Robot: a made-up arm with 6 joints. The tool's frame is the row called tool.
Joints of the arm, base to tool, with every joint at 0 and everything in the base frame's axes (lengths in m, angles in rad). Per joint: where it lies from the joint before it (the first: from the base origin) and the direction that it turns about. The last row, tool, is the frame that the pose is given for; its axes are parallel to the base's.
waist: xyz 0 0 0.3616 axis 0 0 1
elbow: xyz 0.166 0 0 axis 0 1 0
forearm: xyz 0 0 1.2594 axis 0 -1 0
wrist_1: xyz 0 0 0.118 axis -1 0 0
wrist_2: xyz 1.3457 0 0 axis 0 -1 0
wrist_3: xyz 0.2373 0 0 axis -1 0 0
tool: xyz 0 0 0
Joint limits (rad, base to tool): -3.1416..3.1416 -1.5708..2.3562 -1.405..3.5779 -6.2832..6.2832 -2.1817..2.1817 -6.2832..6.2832
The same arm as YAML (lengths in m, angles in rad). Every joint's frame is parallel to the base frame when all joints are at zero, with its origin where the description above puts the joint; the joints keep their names.
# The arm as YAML. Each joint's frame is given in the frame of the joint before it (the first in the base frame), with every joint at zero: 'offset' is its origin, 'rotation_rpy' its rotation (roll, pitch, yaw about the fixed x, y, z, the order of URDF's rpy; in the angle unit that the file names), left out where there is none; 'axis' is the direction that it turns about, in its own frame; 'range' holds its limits. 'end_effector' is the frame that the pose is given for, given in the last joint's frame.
length_unit: m
angle_unit: rad
chain:
  - id: waist
    offset: [0.0, 0.0, 0.3616]
    axis: [0.0, 0.0, 1.0]
    range: [-3.1416, 3.1416]
  - id: elbow
    offset: [0.166, 0.0, 0.0]
    axis: [0.0, 1.0, 0.0]
    range: [-1.5708, 2.3562]
  - id: forearm
    offset: [0.0, 0.0, 1.2594]
    axis: [0.0, -1.0, 0.0]
    range: [-1.405, 3.5779]
  - id: wrist_1
    offset: [0.0, 0.0, 0.118]
    axis: [-1.0, 0.0, 0.0]
    range: [-6.2832, 6.2832]
  - id: wrist_2
    offset: [1.3457, 0.0, 0.0]
    axis: [0.0, -1.0, 0.0]
    range: [-2.1817, 2.1817]
  - id: wrist_3
    offset: [0.2373, 0.0, 0.0]
    axis: [-1.0, 0.0, 0.0]
    range: [-6.2832, 6.2832]
end_effector:
  offset: [0.0, 0.0, 0.0]

